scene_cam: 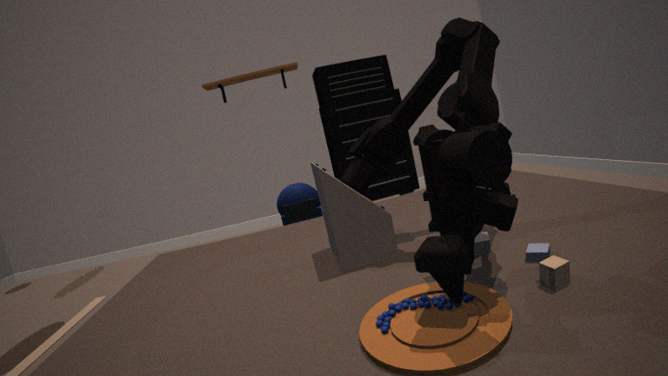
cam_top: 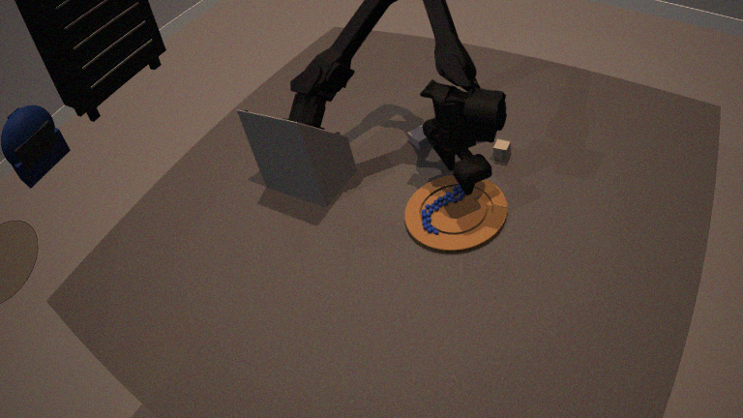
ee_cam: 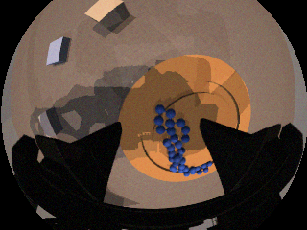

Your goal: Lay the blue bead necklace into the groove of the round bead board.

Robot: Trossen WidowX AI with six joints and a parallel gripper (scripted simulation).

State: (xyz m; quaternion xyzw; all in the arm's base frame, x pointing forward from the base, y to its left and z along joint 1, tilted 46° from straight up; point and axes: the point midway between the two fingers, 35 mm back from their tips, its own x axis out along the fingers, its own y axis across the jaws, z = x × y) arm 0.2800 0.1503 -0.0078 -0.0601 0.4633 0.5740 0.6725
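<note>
My gripper tip is now 130 mm to the right of the tan cube, 30 mm short of it and 10 mm above it. The rest, counted from my gripper tip: white block 160 mm behind, 100 mm to the left, 20 mm below; pale blue block 170 mm to the left, 60 mm behind, 20 mm below.
</note>
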